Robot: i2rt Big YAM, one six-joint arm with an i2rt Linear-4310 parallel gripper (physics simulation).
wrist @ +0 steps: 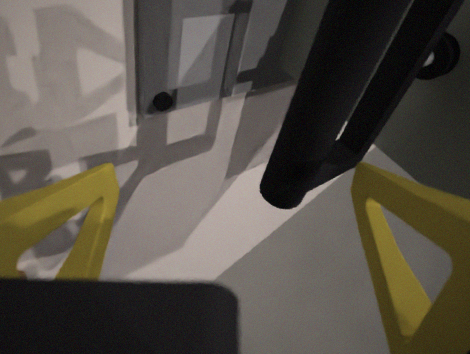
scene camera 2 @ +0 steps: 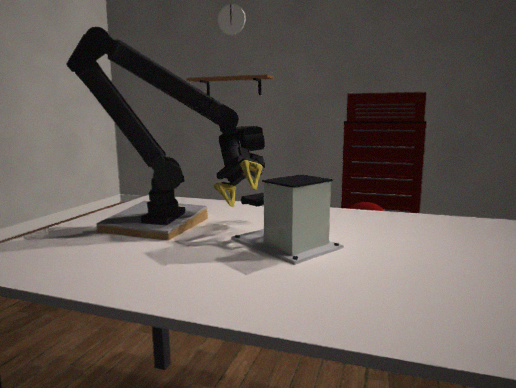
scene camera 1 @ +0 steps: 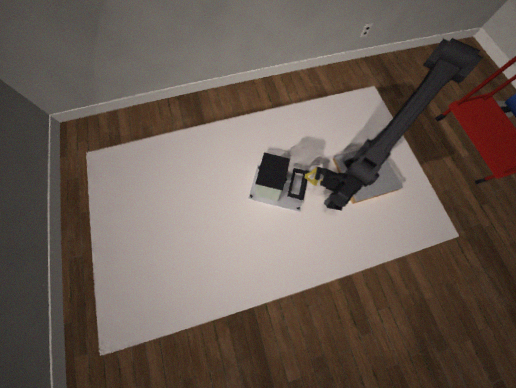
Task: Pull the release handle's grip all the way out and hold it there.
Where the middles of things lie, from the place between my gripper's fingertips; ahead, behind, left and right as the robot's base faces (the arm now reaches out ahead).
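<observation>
Grey base plate (scene camera 2: 255, 239): my gripper 100 mm above it, 40 mm left of it, 130 mm short of it.
</observation>
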